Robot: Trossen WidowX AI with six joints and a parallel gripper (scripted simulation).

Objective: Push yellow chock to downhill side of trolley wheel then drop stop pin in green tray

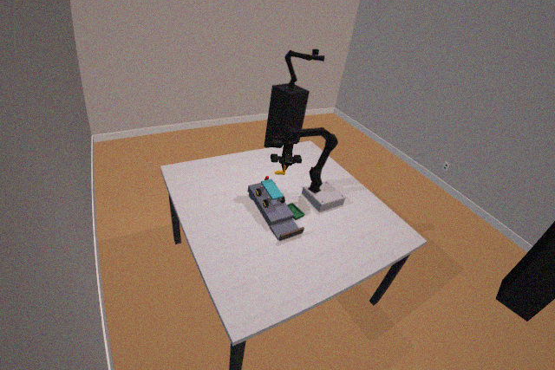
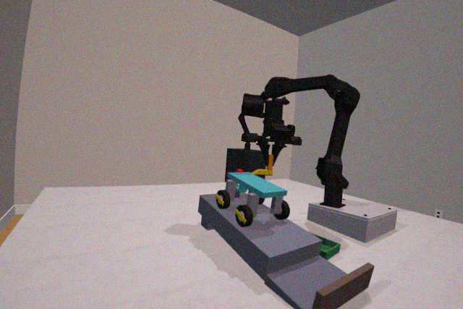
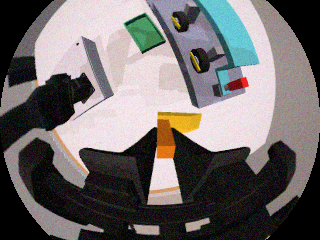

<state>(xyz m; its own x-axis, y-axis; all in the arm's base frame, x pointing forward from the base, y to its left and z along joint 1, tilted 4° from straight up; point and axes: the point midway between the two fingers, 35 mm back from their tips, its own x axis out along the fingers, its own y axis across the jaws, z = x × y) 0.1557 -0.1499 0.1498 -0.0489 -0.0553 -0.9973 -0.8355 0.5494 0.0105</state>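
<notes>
The yellow chock is 20 mm ahead of my gripper tip, 10 mm to the right of it and 10 mm below it. The rest, counted from my gripper tip: grey ramp 170 mm ahead, 130 mm below, 90 mm to the left; trolley 170 mm ahead, 80 mm to the left, 60 mm below; stop pin 130 mm ahead, 40 mm below, 10 mm to the right.
</notes>
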